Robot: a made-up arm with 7 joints. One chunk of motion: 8 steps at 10 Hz.
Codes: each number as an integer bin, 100 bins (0 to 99) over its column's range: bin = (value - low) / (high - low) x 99, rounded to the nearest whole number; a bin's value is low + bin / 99 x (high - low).
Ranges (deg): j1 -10..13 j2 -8..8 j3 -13..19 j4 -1..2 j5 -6..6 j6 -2..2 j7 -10..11
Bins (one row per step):
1: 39 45 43 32 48 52 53
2: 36 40 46 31 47 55 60
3: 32 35 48 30 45 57 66
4: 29 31 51 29 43 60 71
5: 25 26 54 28 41 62 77
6: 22 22 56 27 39 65 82
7: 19 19 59 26 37 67 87
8: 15 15 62 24 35 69 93
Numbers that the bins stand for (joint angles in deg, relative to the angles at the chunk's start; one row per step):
1: -0.94 -0.73 0.90 -0.03 -0.18 0.10 1.24
2: -1.64 -1.54 1.87 -0.06 -0.30 0.22 2.73
3: -2.57 -2.34 2.52 -0.09 -0.55 0.30 4.00
4: -3.26 -2.99 3.48 -0.12 -0.79 0.42 5.06
5: -4.19 -3.80 4.45 -0.15 -1.03 0.51 6.33
6: -4.89 -4.44 5.10 -0.18 -1.27 0.63 7.39
7: -5.59 -4.93 6.07 -0.21 -1.52 0.71 8.45
8: -6.52 -5.58 7.04 -0.27 -1.76 0.79 9.73

